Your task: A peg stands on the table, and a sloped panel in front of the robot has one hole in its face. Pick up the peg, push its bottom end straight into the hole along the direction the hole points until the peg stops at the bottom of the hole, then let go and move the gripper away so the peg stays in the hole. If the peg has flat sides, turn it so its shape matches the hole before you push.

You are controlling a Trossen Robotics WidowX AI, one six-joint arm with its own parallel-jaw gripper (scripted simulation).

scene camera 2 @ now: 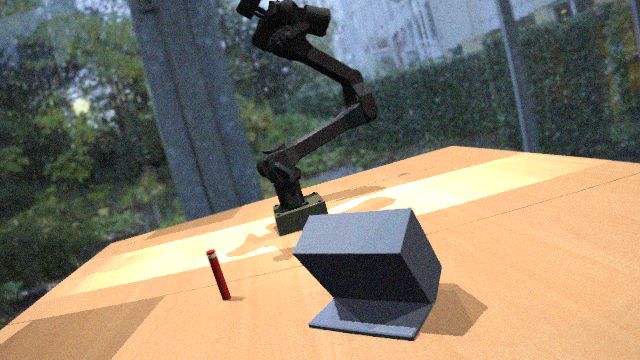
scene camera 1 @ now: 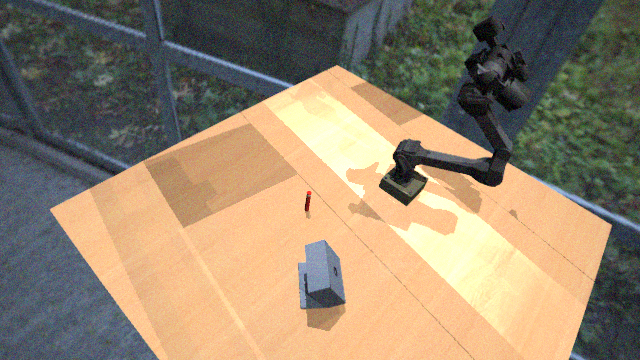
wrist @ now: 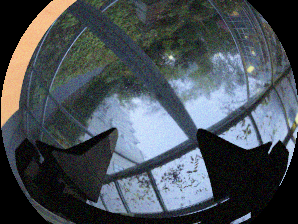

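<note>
Gripper (scene camera 1: 510,35): open, holding nothing. My gripper visible in wrist view too, (wrist: 158,132).
</note>
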